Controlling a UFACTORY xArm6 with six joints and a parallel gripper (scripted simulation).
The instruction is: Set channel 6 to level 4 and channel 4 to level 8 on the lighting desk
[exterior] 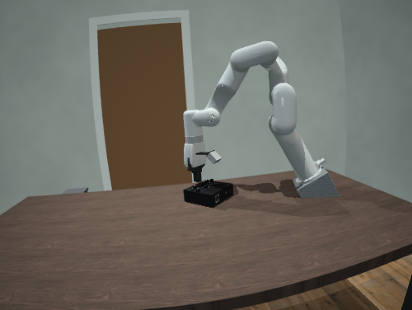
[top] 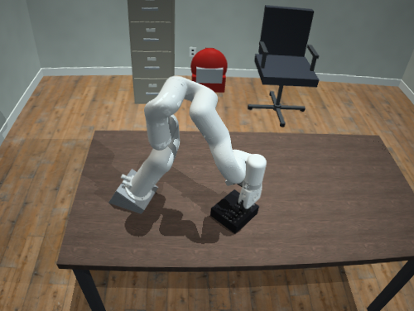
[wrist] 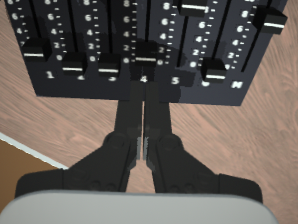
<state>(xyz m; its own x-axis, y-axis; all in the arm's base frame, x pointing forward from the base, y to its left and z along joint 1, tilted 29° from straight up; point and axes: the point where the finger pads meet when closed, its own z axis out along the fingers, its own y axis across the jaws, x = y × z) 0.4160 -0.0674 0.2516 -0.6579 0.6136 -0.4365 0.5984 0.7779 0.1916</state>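
My hand is 2 cm past the channel 4 fader cap, 2 cm to the right of it and 3 cm above it. Also, from my hand: channel 6 cap 2 cm ahead, 4 cm to the left, 3 cm below; then channel 2 cap 4 cm behind, 2 cm to the right, 3 cm below; then channel 3 cap 3 cm behind, 3 cm below.
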